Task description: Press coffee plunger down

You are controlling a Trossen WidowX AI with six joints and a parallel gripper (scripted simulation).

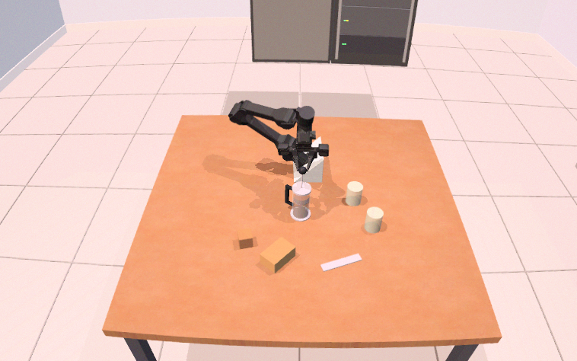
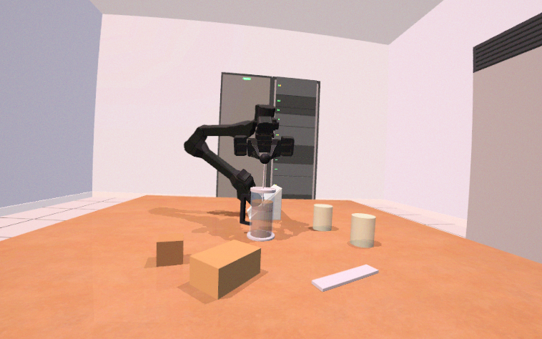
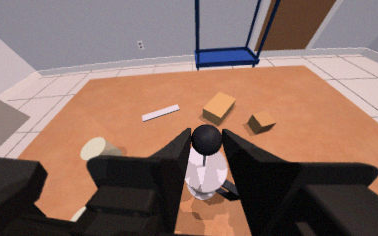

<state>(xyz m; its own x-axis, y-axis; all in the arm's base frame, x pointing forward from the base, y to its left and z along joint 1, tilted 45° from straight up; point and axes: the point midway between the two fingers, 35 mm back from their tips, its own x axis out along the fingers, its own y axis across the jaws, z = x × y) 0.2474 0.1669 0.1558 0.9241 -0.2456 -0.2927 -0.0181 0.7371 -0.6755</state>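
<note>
Now: the glass coffee press 20 mm behind my gripper tip, 20 mm to the right of it and 120 mm below it.
</note>
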